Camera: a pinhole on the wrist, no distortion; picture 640 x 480 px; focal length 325.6 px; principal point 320.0 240.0 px. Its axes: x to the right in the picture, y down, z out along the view. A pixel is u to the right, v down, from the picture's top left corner.
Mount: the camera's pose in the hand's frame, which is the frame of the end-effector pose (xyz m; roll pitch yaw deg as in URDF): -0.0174 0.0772 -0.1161 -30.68 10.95 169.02
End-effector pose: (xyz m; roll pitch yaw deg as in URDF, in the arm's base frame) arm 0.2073 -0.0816 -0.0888 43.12 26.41 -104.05
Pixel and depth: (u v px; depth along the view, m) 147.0 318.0 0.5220
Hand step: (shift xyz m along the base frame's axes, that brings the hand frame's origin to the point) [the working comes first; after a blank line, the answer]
In the camera's frame: -0.2774 0.1250 0.5220

-0.4646 0.0150 -0.0425
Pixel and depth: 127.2 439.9 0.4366
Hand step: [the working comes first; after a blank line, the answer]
In the camera's frame: -0.2585 0.2680 0.4366

-0.4046 0.0798 -0.1849
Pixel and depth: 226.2 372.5 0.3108
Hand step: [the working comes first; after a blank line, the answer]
In the camera's frame: -0.0895 0.1265 0.3108

-0.1933 0.0942 -0.0450
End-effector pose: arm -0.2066 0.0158 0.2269 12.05 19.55 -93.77
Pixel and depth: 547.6 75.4 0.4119
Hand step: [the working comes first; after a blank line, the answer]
In the camera's frame: 0.2879 -0.2082 0.4119

0.0731 0.2599 0.4117
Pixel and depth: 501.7 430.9 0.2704
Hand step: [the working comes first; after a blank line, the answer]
In the camera's frame: 0.1509 0.1585 0.2704

-0.1397 0.2488 0.0541
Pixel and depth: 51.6 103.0 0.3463
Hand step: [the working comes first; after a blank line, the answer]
In the camera's frame: -0.2855 -0.1457 0.3463

-0.0936 -0.2611 0.2174
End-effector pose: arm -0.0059 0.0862 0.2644 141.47 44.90 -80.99
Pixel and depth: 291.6 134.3 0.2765
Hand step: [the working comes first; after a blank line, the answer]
In the camera's frame: -0.0241 -0.0898 0.2765

-0.1379 0.1049 -0.0418
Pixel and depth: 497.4 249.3 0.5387
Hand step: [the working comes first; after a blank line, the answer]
In the camera's frame: 0.2935 0.0154 0.5387

-0.1475 0.5059 0.0989
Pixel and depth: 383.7 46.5 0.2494
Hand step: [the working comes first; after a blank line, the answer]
In the camera's frame: 0.0488 -0.1482 0.2494

-0.1933 0.1003 0.0381
